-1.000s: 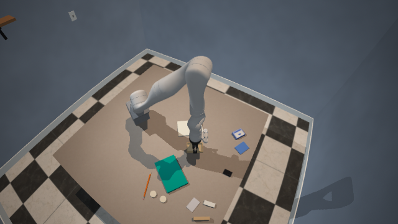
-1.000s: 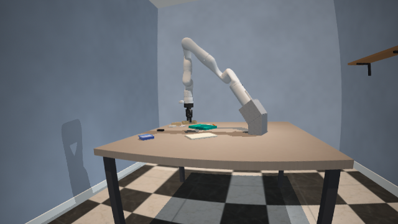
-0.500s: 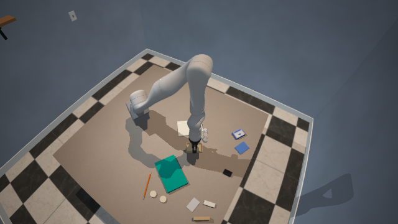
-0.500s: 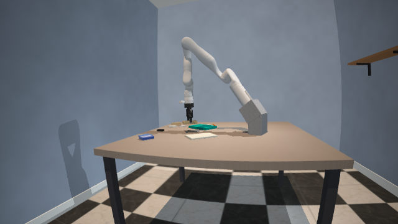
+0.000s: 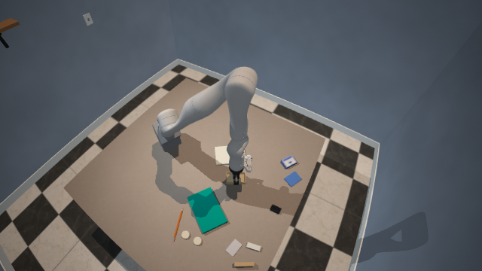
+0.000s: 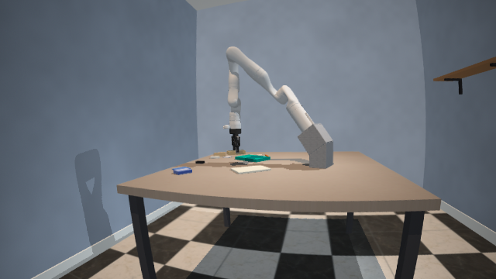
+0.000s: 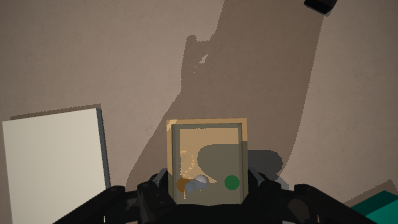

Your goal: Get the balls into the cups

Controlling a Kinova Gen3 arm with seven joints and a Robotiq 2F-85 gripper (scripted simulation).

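The covered wooden puzzle lies 2 cm below my hand. From my hand the other things lie so: teal book 22 cm to the right, 8 cm below, 4 cm behind; then cream pad 15 cm to the left, 14 cm behind, 9 cm below; then black block 28 cm ahead, 8 cm below, 1 cm to the right.
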